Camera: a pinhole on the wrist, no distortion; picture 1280 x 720 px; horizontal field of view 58.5 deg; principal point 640.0 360.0 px. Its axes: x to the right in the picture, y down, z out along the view. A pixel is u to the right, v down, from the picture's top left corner.
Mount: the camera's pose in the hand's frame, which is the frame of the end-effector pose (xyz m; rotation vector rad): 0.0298 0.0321 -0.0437 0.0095 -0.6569 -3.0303
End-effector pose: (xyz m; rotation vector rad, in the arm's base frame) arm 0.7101 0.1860 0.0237 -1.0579 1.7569 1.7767
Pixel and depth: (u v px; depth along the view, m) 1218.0 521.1 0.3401
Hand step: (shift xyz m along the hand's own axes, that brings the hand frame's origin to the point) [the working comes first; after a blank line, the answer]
In the camera's frame: 0.1720 0.0479 0.3401

-0.1452 0.1221 0.2862
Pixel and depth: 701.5 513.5 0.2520
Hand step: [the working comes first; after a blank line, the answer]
In the camera's frame: 0.0136 0.0338 0.2520

0.0139 0.1050 0.1997
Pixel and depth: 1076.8 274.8 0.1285
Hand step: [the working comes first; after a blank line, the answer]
In the camera's frame: 0.0491 -0.0096 0.1285

-0.0215 0.0920 0.0694
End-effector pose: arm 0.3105 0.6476 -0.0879 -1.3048 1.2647 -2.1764
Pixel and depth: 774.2 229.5 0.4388
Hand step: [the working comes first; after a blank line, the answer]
In the camera's frame: 0.0515 -0.0501 0.4388

-0.0300 0.2571 0.3351
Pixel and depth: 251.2 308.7 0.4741
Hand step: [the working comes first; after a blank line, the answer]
In the camera's frame: -0.1613 -0.0213 0.4741

0.1832 0.2543 0.3786
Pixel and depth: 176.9 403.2 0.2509
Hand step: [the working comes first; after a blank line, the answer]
In the camera's frame: -0.1017 0.0095 0.2509

0.1281 0.1315 0.1883
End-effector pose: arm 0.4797 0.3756 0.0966 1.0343 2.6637 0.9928
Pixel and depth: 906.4 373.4 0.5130
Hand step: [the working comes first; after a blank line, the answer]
In the camera's frame: 0.1196 0.0060 0.5130

-0.0970 0.2340 0.4261
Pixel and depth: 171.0 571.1 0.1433
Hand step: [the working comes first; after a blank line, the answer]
In the camera's frame: -0.0588 0.0265 0.1433

0.0875 0.0697 0.0975
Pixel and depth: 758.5 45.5 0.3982
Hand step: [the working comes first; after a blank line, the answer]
In the camera's frame: 0.0413 -0.1096 0.3982

-0.0215 0.2948 0.2735
